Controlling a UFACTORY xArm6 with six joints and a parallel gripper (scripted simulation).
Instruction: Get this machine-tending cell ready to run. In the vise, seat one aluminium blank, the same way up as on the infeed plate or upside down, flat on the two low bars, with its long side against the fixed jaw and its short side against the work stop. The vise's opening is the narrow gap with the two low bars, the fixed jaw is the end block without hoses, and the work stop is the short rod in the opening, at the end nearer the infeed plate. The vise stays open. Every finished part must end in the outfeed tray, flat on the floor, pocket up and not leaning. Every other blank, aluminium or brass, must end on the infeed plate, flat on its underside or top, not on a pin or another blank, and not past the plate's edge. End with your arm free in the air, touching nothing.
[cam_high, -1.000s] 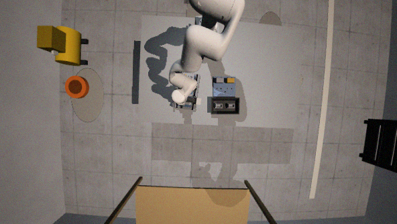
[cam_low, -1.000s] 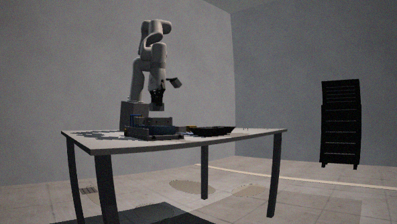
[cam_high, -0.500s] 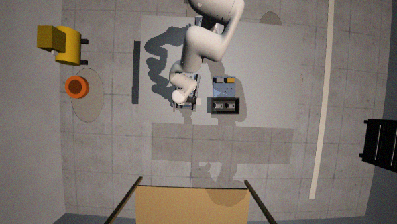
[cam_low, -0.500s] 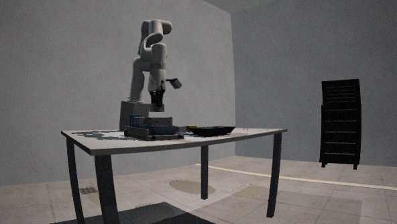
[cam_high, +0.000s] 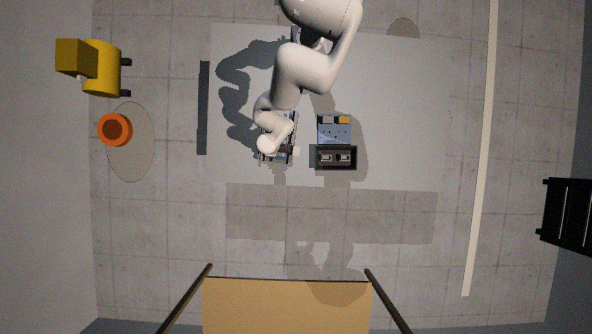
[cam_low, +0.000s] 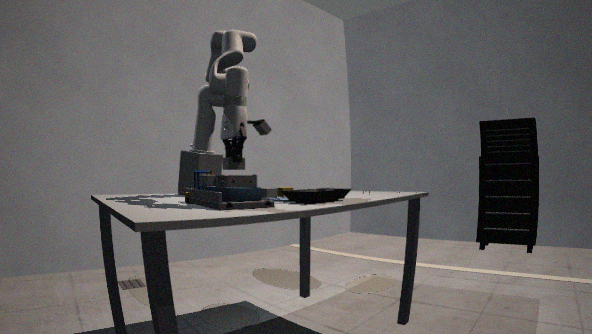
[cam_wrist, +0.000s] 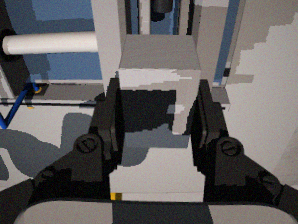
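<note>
The dark work stop rod is 6 cm below my hand, 5 cm to the left of it and 1 cm ahead of it. From my hand the other things lie so: brass blank 39 cm to the left, 13 cm below, 12 cm behind.
</note>
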